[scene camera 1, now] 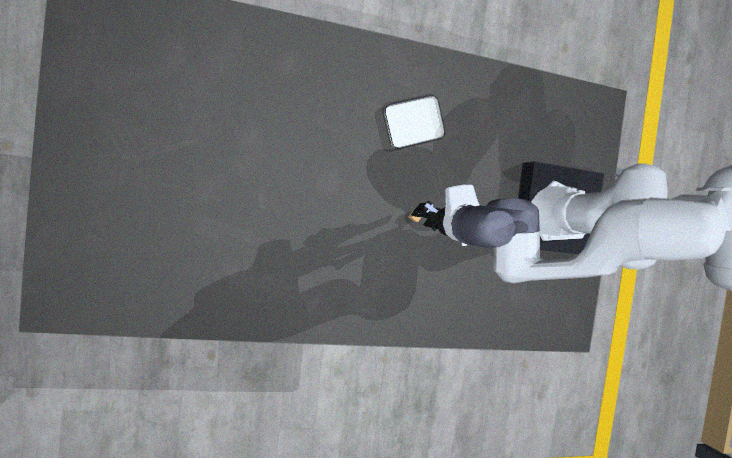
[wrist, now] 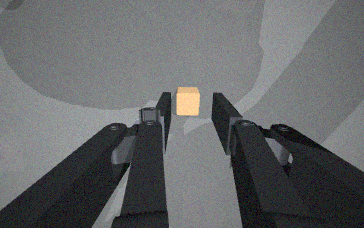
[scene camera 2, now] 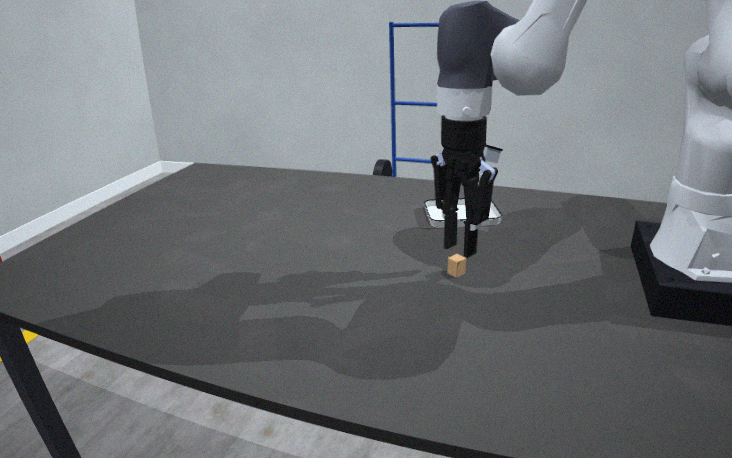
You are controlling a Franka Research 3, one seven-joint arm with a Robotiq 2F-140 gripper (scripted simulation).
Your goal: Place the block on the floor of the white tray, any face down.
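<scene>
Scene camera 1 shows a white tray, and scene camera 2 shows it as well, while in the wrist view the tray is out of frame. There's a spot on the tray that you'd find at (scene camera 2: 435, 213), and it's the same spot as (scene camera 1: 393, 121).
</scene>
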